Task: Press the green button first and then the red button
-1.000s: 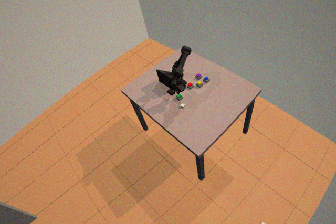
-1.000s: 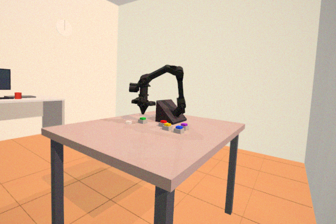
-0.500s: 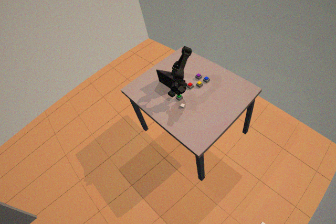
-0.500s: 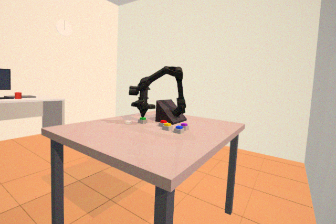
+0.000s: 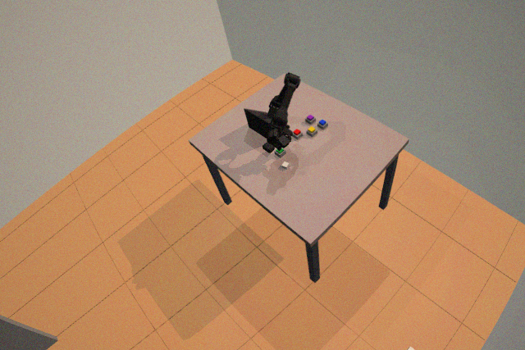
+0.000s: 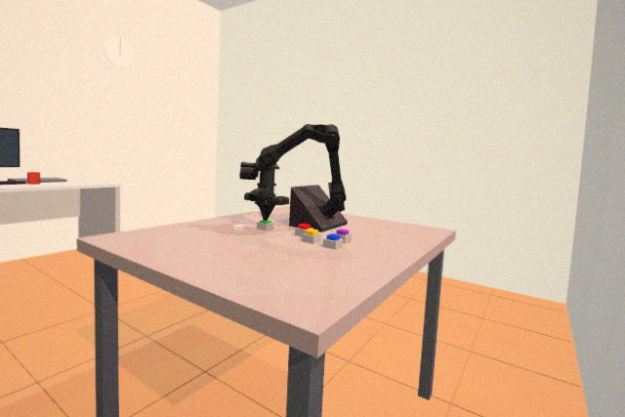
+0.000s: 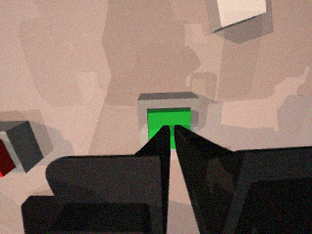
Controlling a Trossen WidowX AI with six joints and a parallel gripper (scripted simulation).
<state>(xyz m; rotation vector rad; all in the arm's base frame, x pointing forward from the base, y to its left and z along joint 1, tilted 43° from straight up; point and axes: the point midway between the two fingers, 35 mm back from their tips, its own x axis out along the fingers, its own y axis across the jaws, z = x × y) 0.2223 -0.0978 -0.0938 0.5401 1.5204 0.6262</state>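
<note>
The green button lies 10 mm below my gripper tip. The rest, counted from my gripper tip: small white block: 90 mm ahead, 40 mm to the right, 20 mm below; yellow button: 20 mm ahead, 240 mm to the left; red button: 30 mm behind, 170 mm to the left.
</note>
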